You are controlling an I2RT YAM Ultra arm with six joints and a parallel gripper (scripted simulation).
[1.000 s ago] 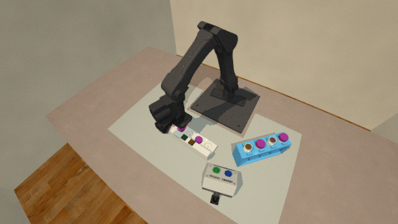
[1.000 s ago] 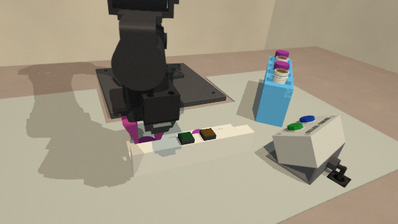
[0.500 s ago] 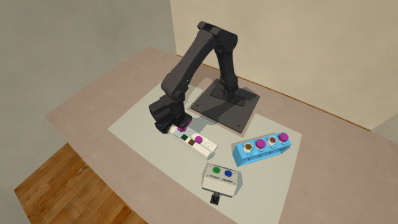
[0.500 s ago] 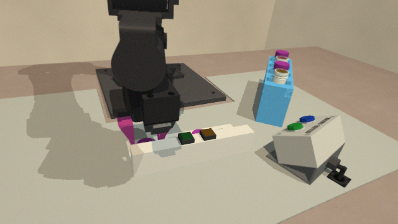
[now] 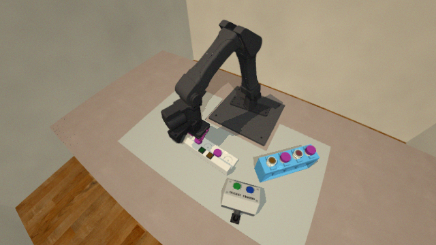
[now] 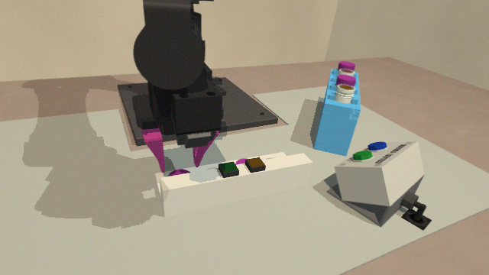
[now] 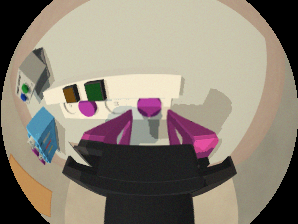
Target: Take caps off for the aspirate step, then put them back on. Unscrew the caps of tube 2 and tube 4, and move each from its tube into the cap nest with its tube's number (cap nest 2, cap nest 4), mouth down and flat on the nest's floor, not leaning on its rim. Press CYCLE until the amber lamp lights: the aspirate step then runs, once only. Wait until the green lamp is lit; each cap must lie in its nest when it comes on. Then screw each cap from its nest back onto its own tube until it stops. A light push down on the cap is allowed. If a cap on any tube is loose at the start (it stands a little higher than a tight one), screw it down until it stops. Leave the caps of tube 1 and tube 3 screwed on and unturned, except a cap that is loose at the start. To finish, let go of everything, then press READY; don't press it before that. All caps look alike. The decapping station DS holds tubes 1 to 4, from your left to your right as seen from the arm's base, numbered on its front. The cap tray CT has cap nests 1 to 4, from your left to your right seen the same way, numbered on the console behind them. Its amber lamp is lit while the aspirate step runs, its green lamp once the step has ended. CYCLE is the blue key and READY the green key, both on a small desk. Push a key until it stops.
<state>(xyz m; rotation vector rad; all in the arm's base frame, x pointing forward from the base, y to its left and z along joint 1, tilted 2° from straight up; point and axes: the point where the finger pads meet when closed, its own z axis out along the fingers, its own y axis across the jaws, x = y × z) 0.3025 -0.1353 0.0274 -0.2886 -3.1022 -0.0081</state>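
Right now the green ready key is 230 mm to the left of my hand, 130 mm ahead of it and 20 mm above it. The rest, counted from my hand: blue cycle key (270 mm to the left, 120 mm ahead, 20 mm above).
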